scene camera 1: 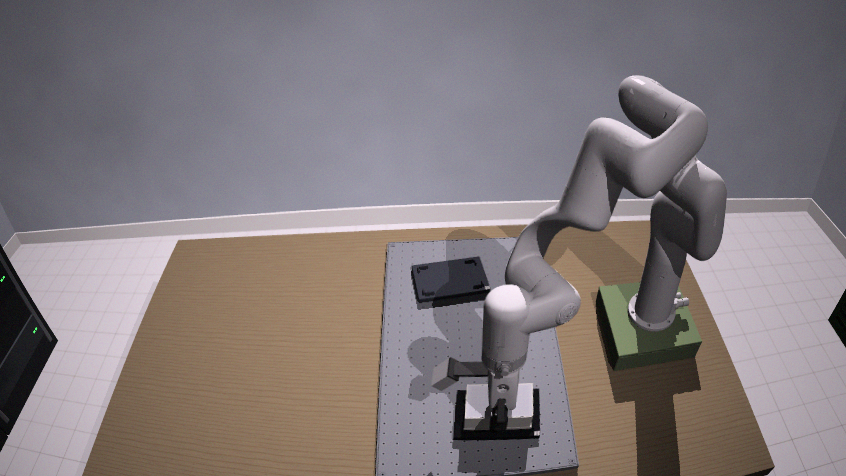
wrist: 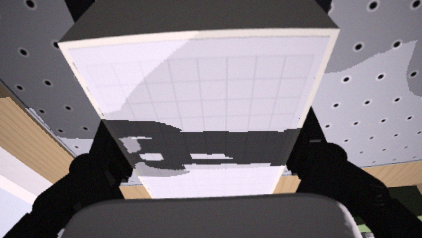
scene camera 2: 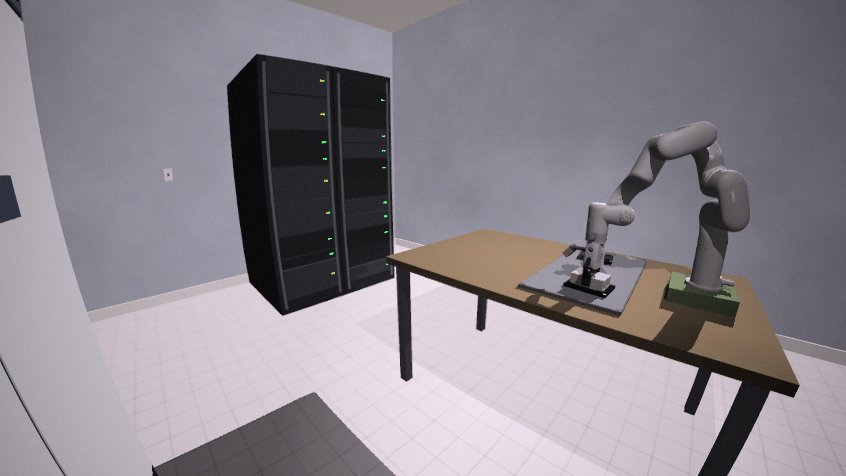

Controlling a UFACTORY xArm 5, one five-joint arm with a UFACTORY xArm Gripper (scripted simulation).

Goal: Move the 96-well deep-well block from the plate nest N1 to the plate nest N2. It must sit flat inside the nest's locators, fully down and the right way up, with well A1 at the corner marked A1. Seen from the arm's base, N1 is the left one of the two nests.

Path:
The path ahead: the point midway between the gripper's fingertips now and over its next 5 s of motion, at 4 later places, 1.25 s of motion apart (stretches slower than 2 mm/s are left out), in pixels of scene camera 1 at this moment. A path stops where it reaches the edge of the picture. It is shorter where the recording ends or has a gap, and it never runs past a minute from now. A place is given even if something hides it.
My gripper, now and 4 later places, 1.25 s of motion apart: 498,410; 499,405; 500,392; 499,376; 483,333

